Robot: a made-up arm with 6 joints.
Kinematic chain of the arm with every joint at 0, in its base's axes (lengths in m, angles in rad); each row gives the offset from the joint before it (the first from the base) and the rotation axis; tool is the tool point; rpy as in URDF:
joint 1: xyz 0 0 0.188 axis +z
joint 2: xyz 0 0 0 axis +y
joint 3: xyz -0.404 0 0.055 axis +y
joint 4: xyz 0.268 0 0.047 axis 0.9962 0 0.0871
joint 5: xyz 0 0 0 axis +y
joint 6: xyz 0.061 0 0.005 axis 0.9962 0 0.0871
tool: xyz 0 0 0 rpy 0 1.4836 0
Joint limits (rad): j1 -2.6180..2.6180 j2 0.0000..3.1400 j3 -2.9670..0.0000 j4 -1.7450..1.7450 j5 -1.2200..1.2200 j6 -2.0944..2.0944
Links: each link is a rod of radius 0.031 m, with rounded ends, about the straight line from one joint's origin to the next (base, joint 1, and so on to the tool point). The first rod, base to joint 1, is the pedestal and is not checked.
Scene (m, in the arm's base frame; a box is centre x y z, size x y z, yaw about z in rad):
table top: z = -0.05
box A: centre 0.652 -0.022 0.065 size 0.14 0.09 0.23 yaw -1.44
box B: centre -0.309 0.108 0 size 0.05 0.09 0.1 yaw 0.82
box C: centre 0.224 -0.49 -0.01 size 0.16 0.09 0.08 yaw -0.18
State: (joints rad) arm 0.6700 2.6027 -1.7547 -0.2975 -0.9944 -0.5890
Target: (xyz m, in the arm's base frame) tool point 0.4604 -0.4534 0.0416
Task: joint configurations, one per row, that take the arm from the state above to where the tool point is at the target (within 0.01 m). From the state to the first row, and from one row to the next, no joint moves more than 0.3 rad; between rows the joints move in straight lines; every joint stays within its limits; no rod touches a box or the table.
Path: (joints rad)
1: 0.4257 2.5474 -1.8728 -0.2808 -1.0021 -0.5972
2: 0.1815 2.4920 -1.9909 -0.2641 -1.0098 -0.6054
3: -0.0628 2.4367 -2.1090 -0.2474 -1.0175 -0.6136
4: -0.3057 2.5804 -2.0243 -0.2261 -0.9900 -0.6054
5: -0.5487 2.7240 -1.9395 -0.2048 -0.9624 -0.5972
6: -0.7916 2.8676 -1.8547 -0.1835 -0.9349 -0.5890

